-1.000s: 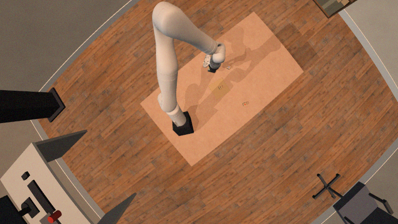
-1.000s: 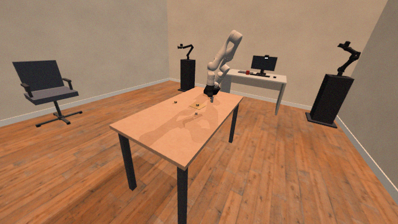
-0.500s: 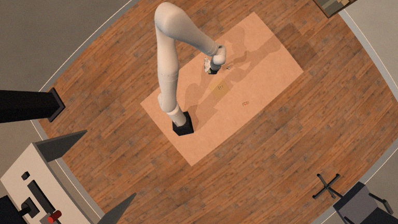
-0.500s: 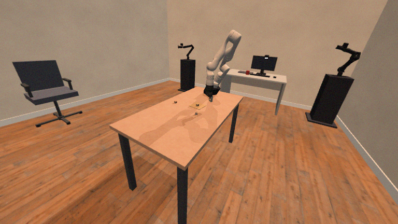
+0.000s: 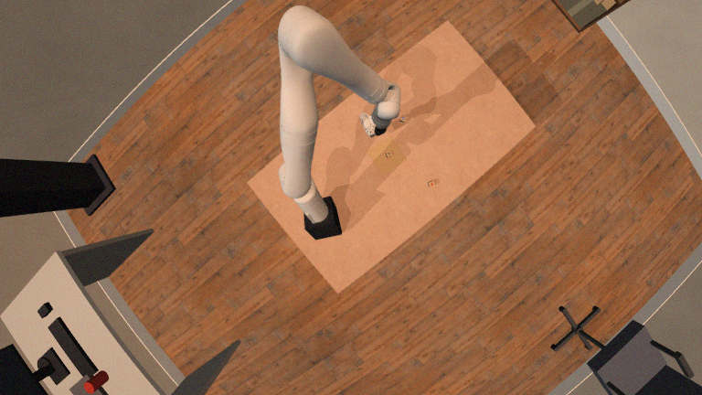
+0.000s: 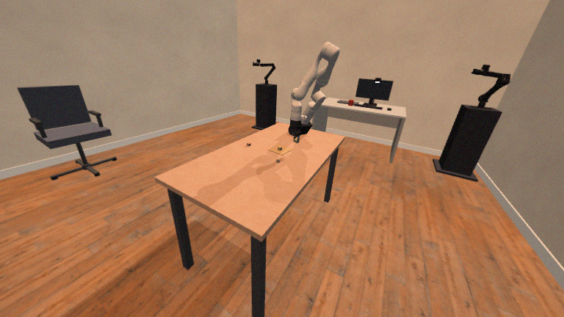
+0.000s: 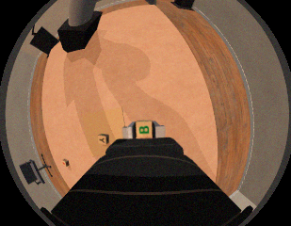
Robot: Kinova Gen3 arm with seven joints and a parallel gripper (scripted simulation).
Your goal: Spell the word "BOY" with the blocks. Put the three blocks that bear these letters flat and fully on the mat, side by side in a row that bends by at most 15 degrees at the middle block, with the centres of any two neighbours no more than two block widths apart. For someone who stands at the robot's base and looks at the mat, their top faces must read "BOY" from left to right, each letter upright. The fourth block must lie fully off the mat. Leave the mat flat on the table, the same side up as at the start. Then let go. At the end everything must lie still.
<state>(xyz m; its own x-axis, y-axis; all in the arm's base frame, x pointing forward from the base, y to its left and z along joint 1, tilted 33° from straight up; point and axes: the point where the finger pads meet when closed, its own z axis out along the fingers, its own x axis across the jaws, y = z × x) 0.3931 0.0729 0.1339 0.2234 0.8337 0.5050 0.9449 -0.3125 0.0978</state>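
The mat is 13 cm to the right of my hand and 11 cm below it.
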